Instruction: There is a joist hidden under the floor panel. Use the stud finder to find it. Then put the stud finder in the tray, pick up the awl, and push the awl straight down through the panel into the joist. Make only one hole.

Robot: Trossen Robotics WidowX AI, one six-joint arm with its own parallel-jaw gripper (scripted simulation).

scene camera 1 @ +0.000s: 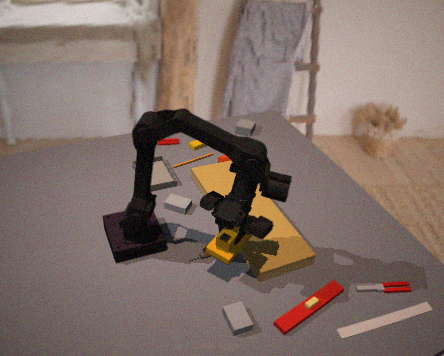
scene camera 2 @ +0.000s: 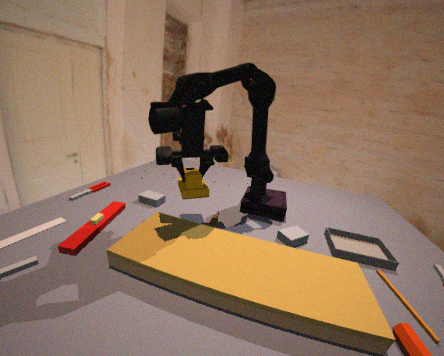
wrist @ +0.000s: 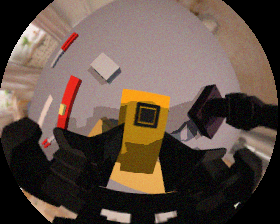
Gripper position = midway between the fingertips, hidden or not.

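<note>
A yellow stud finder (scene camera 1: 222, 247) and a red level (scene camera 1: 290, 320) are in view, as is the gripper (scene camera 1: 228, 240). The gripper (scene camera 2: 191, 181) is visible again with the yellow stud finder (scene camera 2: 194, 187) and the red level (scene camera 2: 73, 244). The gripper (wrist: 141, 127) can be seen as well.
</note>
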